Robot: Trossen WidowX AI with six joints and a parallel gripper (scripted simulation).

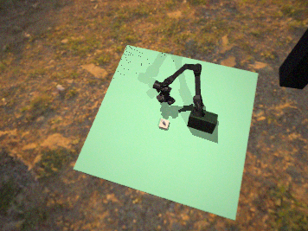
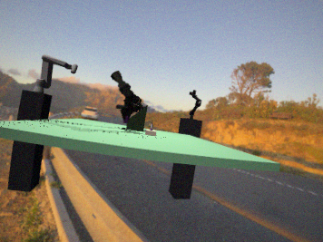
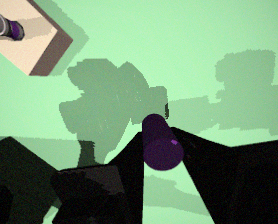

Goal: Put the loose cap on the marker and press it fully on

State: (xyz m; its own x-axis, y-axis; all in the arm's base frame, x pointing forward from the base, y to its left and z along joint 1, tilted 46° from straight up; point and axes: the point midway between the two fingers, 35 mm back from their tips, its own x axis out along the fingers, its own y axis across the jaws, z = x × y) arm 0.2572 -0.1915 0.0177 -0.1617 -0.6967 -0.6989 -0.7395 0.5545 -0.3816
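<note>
My gripper tip is 20 cm to the right of the holder block, 6 cm above it and 2 cm past it. Round my gripper tip: cap: 1 cm above.
</note>
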